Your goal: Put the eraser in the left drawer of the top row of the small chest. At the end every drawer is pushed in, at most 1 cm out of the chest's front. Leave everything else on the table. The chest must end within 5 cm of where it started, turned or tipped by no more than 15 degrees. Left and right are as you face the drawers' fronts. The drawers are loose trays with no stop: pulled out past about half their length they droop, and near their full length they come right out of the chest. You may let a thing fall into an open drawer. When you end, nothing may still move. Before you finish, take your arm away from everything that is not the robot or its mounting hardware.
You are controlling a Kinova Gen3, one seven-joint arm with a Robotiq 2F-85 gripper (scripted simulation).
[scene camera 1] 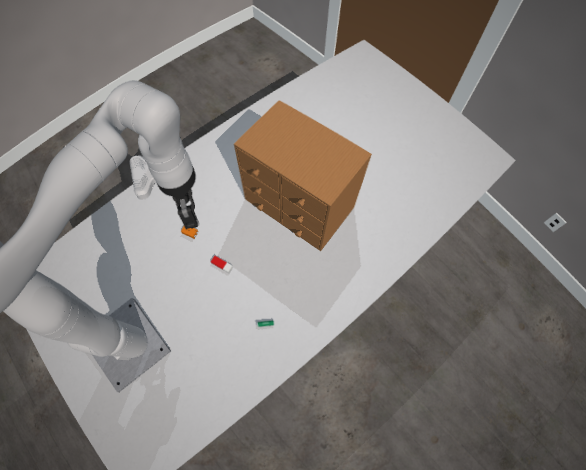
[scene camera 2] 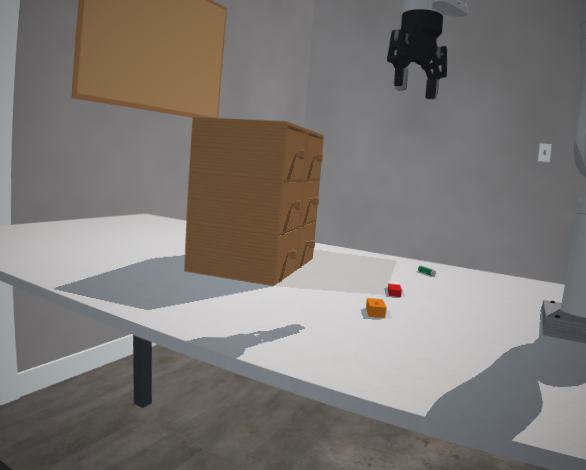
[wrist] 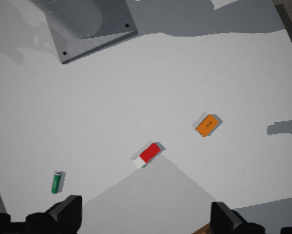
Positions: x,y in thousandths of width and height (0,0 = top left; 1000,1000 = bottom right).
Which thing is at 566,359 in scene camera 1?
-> A wooden chest.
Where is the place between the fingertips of my gripper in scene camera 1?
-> At 325,441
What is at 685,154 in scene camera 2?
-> My gripper.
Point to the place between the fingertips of my gripper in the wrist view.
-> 498,912
